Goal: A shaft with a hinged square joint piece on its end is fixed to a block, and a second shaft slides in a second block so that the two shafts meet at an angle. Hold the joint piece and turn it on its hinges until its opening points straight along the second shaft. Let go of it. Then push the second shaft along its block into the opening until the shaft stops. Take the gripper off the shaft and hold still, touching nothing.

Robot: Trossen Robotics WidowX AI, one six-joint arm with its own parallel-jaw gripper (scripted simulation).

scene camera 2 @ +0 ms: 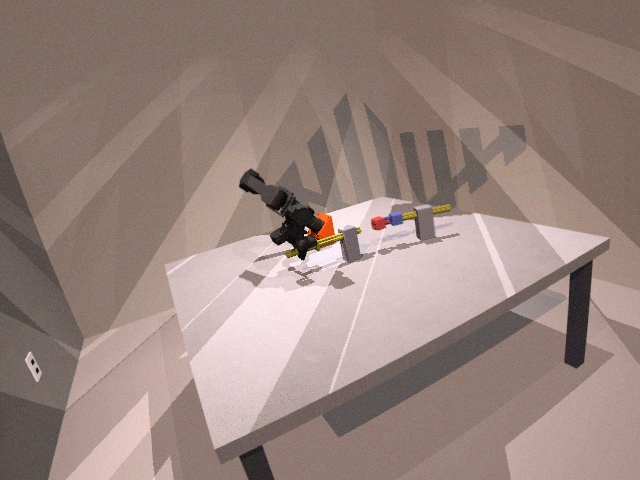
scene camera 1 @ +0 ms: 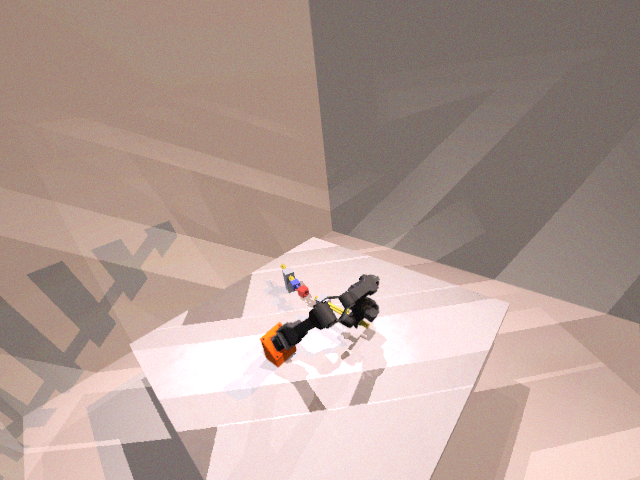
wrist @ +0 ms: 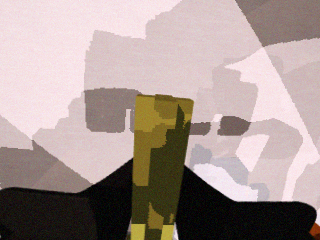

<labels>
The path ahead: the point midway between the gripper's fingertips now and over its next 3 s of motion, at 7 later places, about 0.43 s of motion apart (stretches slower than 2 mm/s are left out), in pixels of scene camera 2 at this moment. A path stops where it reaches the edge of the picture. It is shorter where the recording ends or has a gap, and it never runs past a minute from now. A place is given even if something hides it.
The gripper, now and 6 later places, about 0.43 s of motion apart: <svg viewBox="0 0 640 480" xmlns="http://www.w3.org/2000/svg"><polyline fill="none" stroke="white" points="301,259 303,258 308,257 312,255 317,254 321,252 326,250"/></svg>
</labels>
